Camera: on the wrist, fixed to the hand. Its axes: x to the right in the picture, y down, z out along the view.
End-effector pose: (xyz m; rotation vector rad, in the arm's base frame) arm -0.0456 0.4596 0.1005 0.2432 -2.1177 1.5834
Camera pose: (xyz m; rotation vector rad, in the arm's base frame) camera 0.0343 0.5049 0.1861 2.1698 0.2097 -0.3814
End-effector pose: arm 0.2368 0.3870 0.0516 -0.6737 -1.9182 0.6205
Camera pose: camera 0.3026 0.3167 0.1322 2.4249 -0.9809 -0.9866
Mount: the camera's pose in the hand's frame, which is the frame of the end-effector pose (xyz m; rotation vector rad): -0.0223 -0.0921 -0.0824 0.3112 -0.4748 -3.0269
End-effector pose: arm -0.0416 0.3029 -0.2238 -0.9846 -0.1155 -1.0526
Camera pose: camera -0.1536 0.2461 -0.2262 -0.0993 1.5302 1.7022
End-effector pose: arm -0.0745 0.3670 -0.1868 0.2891 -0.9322 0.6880
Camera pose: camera 0.0294 0.3303 -0.2471 1.5389 0.0687 -2.1076
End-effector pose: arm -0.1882 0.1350 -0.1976 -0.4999 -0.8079 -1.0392
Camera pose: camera -0.2484 0.0490 -0.2665 -0.8811 0.9832 1.6853
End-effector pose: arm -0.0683 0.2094 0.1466 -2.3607 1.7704 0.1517
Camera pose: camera 0.0112 0.2380 0.2395 -1.6365 -2.1297 -0.0766
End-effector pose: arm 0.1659 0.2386 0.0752 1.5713 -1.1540 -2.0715
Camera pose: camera 0.2693 0.2772 0.0153 -0.6708 -0.9129 0.4499
